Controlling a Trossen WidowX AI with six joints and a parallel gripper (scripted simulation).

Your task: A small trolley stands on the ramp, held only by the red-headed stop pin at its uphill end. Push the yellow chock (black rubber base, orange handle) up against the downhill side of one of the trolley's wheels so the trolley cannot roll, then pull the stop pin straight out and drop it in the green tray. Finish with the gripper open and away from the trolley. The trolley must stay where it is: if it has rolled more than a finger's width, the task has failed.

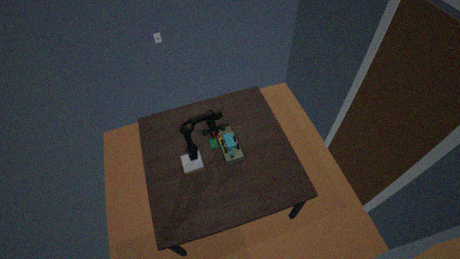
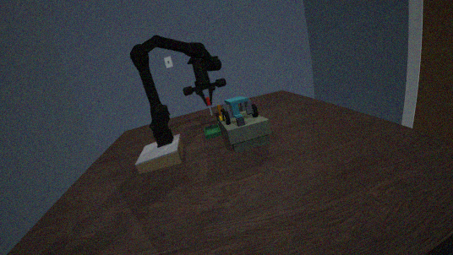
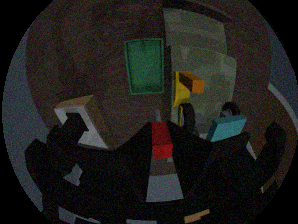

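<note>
Now: gripper tip 2 cm past the green tray, 3 cm to the right of it and 15 cm above it. The rest, counted from my gripper tip: trolley: 11 cm ahead, 8 cm to the right, 3 cm below; yellow chock: 4 cm ahead, 1 cm to the left, 6 cm below; red-headed stop pin: right at my gripper tip.
</note>
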